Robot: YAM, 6 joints.
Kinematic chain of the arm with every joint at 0, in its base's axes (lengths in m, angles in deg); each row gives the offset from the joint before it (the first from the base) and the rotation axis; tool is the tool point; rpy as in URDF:
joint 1: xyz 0 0 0.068 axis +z
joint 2: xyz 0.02 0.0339 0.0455 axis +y
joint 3: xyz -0.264 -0.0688 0 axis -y
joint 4: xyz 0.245 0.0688 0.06 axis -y
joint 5: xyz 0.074 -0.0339 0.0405 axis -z
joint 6: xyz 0.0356 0 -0.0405 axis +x
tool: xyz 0 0 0 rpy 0 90 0
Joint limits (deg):
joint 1: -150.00..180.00
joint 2: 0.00..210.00
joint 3: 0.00..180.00
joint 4: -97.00..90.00
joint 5: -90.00..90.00
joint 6: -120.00..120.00
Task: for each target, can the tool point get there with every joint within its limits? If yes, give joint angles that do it. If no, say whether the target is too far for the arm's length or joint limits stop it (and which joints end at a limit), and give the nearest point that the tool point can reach.
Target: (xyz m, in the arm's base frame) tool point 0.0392 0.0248 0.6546
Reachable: yes | joints -113.91 53.40 120.11 -12.07 -46.29 -94.65
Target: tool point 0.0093 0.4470 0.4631
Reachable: yes | joints -92.69 20.29 124.29 57.11 19.18 5.05
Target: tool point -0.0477 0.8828 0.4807
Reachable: no: too far | nearest point -0.0322 0.5951 0.3583 | short by 0.313 m
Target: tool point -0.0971 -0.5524 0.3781
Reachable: yes | joints -97.98 158.24 162.82 52.79 33.22 -32.11
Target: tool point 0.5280 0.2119 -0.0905
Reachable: yes | joints 24.81 183.89 130.30 38.54 55.16 -83.74
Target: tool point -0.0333 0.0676 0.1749
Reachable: yes | joints 95.63 47.76 25.19 -79.97 -48.10 -5.47
